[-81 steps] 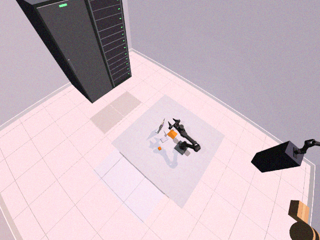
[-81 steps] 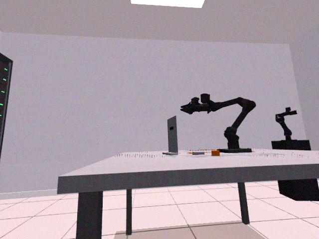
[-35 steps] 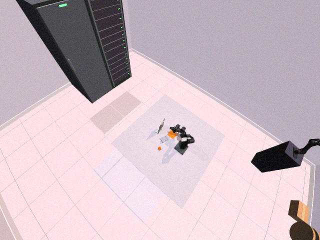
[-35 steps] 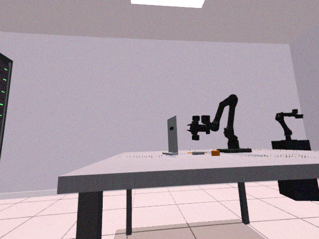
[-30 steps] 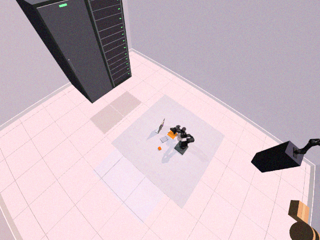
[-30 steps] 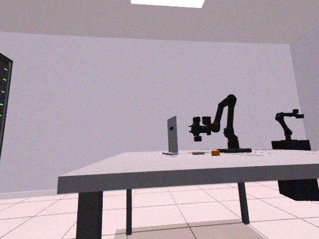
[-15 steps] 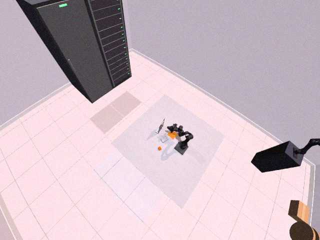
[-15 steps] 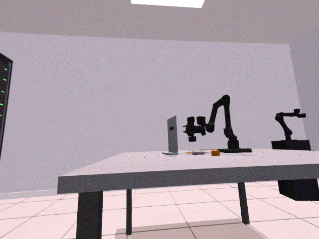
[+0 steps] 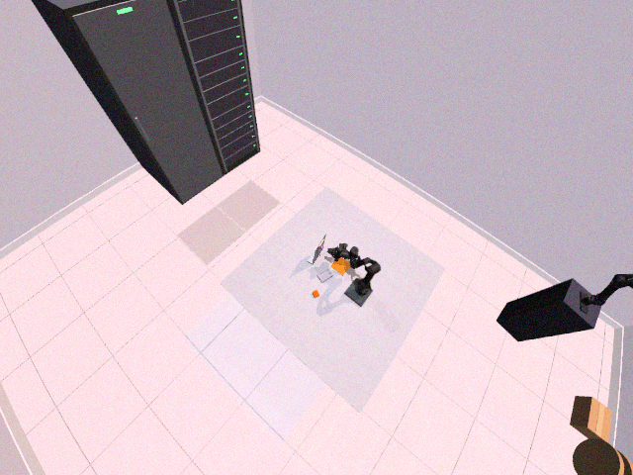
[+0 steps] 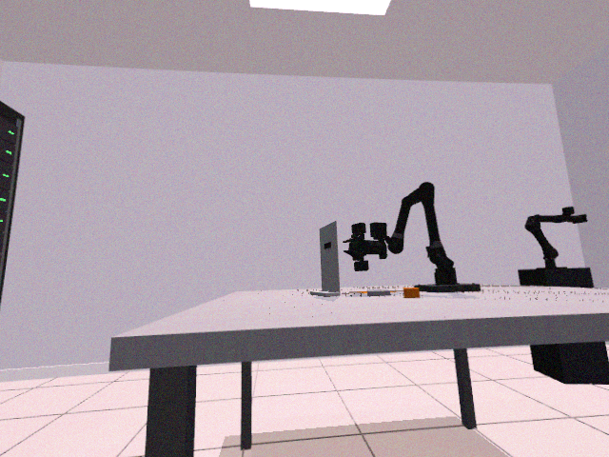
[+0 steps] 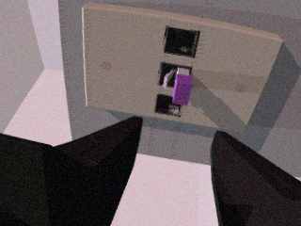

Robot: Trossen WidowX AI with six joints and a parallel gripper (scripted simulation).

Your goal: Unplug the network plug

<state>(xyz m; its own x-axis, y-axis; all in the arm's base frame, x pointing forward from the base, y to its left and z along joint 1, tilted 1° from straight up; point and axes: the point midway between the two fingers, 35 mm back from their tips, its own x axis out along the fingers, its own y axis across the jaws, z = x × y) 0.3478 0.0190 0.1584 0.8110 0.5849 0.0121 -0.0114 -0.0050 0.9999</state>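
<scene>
Right now my gripper tip is 5 cm short of the purple network plug and 2 cm to the right of it. From my gripper tip the other things lie so: orange flat patch 12 cm behind, 7 cm to the right, 17 cm below; then orange cube 17 cm behind, 24 cm to the left, 16 cm below; then socket panel 6 cm ahead, 2 cm to the left, 6 cm below.
</scene>
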